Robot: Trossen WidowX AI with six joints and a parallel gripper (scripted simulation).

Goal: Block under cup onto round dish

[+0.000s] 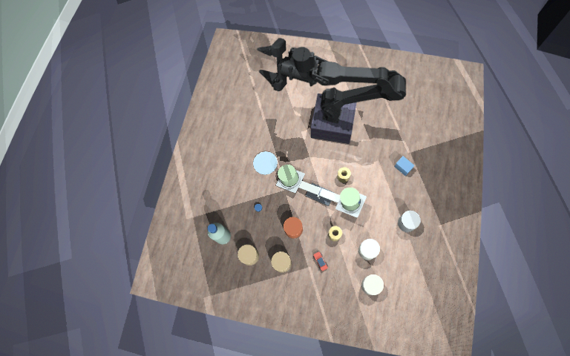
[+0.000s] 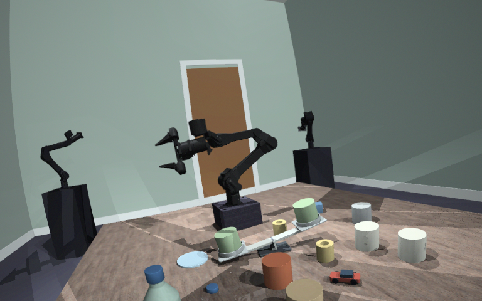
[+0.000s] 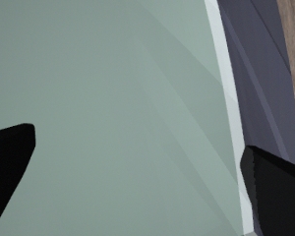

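Right now my gripper tip is 300 mm short of the grey block, 300 mm above it and 190 mm to the right of it. Also, from my gripper tip: pale blue round dish 340 mm below, 250 mm ahead, 70 mm to the left; then orange cylinder 470 mm ahead, 310 mm below, 250 mm to the left; then blue disc 440 mm ahead, 340 mm below, 100 mm to the left.
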